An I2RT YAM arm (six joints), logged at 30 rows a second.
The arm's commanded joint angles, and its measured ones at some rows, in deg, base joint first. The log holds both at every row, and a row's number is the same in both.
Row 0, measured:
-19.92, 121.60, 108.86, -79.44, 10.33, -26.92
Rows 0 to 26, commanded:
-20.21, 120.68, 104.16, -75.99, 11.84, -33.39
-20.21, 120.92, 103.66, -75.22, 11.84, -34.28
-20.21, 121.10, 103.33, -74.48, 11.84, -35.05
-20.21, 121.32, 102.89, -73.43, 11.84, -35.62
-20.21, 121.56, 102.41, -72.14, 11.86, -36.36
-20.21, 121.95, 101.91, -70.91, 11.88, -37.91
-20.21, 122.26, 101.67, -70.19, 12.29, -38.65
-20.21, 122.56, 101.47, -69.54, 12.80, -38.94
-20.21, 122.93, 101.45, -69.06, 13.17, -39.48
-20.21, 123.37, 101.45, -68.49, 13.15, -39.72
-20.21, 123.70, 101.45, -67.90, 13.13, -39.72
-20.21, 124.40, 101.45, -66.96, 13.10, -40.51
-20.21, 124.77, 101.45, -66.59, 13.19, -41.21
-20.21, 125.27, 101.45, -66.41, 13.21, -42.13
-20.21, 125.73, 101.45, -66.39, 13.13, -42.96
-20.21, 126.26, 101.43, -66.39, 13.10, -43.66
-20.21, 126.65, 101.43, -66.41, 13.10, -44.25
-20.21, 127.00, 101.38, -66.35, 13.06, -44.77
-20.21, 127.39, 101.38, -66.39, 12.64, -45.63
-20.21, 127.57, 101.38, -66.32, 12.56, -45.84
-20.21, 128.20, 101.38, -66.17, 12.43, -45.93
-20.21, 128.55, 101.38, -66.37, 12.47, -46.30
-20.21, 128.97, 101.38, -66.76, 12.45, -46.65
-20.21, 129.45, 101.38, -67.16, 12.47, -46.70
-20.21, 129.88, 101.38, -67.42, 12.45, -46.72
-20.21, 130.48, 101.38, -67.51, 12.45, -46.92
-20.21, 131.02, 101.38, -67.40, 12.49, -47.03
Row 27, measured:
-20.45, 128.53, 101.78, -67.05, 12.23, -45.15
